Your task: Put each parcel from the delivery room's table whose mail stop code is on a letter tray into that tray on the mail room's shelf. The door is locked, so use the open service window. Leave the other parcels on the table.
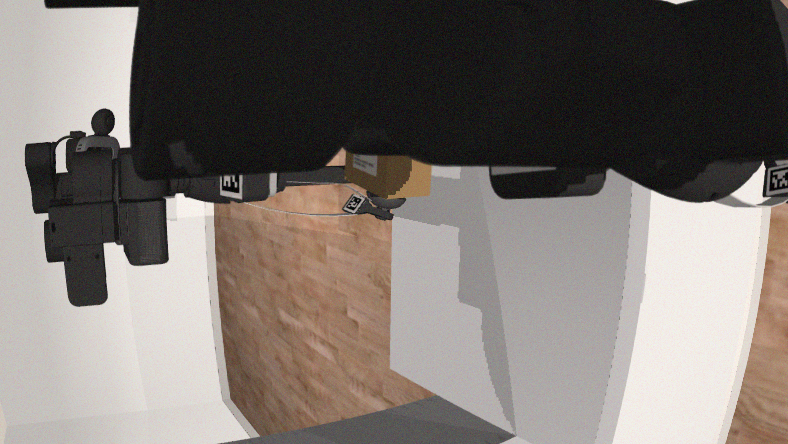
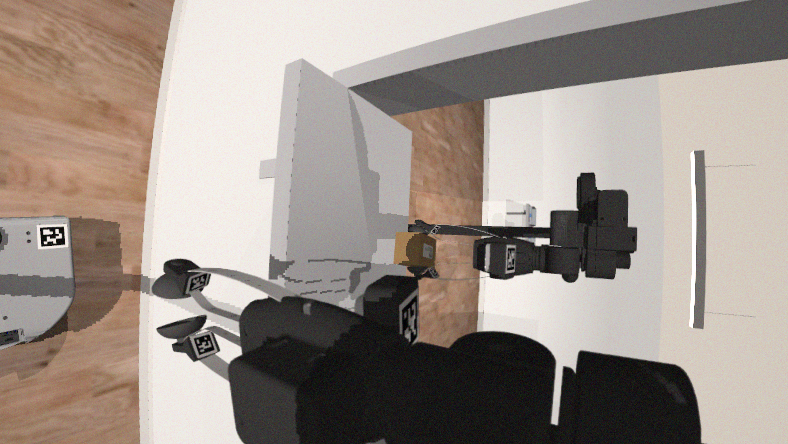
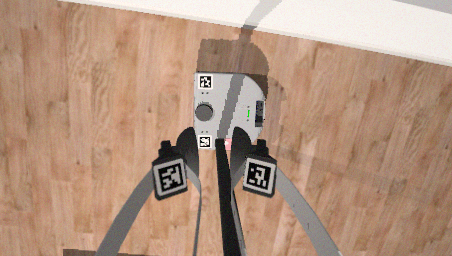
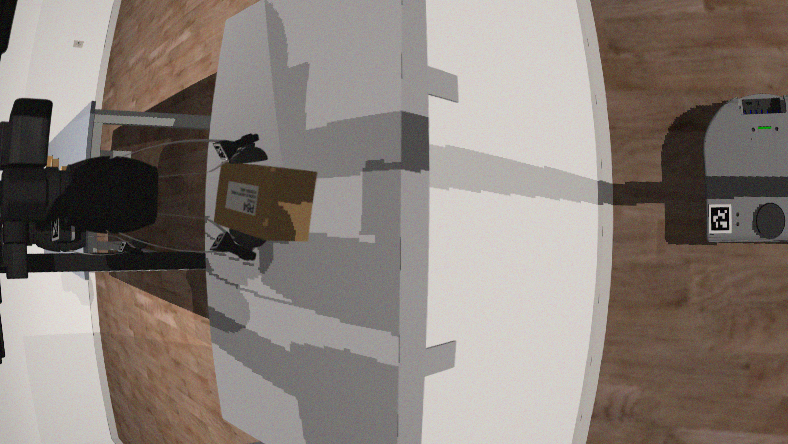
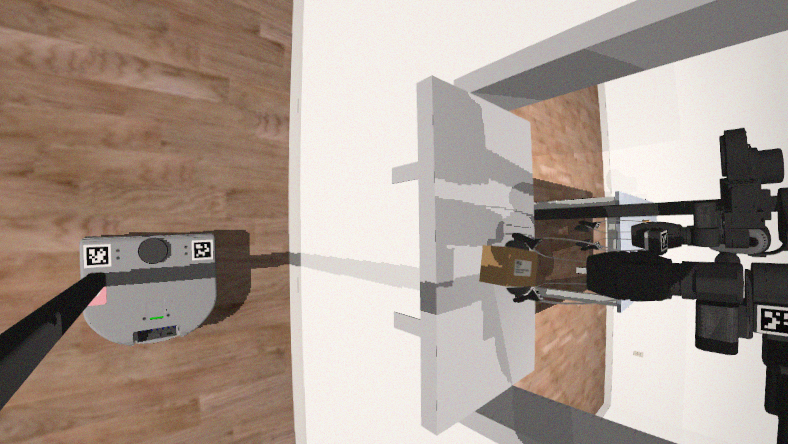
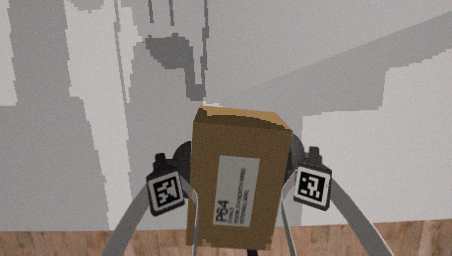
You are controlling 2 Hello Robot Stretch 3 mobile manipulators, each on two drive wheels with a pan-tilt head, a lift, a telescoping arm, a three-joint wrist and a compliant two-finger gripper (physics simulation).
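Observation:
A brown parcel (image 1: 421,179) (image 2: 404,246) (image 4: 270,201) (image 5: 496,264) (image 6: 205,165) with a white label reading P64 is over the service window's grey sill (image 1: 424,330) (image 2: 325,165) (image 4: 358,49) (image 5: 490,341) (image 6: 350,75). The r2 gripper (image 4: 247,195) (image 5: 523,268) (image 6: 240,155) is shut on it, a finger on each side. Whether its underside touches the sill is hidden. The r1 gripper (image 2: 181,302) (image 3: 215,137) (image 5: 591,235) is open, its fingertips a small way apart, with nothing between them; it hangs beside the window wall. The letter trays do not show.
The window frame (image 1: 408,419) (image 2: 551,60) (image 5: 556,68) borders the opening. A table (image 4: 79,132) (image 5: 625,205) stands in the room beyond r2's window side. A robot base (image 2: 55,270) (image 3: 227,92) (image 4: 744,159) (image 5: 148,297) stands near the wall foot.

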